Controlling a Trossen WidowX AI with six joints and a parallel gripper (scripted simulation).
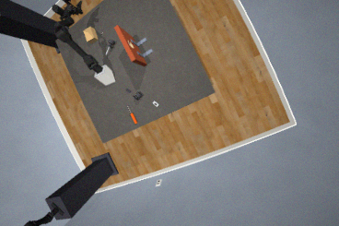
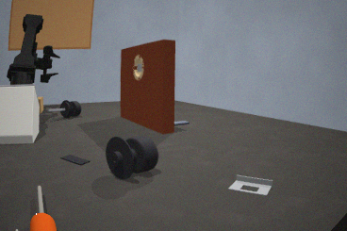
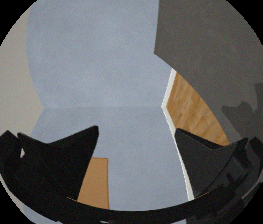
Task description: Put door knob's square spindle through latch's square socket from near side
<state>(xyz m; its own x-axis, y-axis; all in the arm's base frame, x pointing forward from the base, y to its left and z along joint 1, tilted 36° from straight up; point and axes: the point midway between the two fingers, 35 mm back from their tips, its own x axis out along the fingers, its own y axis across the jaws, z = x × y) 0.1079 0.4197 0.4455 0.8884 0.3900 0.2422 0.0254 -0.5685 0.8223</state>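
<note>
Right now my hand is 280 mm short of the red-brown wooden door panel, 580 mm to the left of it and 60 mm above it. From my hand the other things lie so: dark spool-shaped knob 100 mm ahead, 960 mm to the right, 180 mm below; flat dark plate 20 mm ahead, 870 mm to the right, 210 mm below; tan block 110 mm behind, 200 mm to the right, 180 mm below.
</note>
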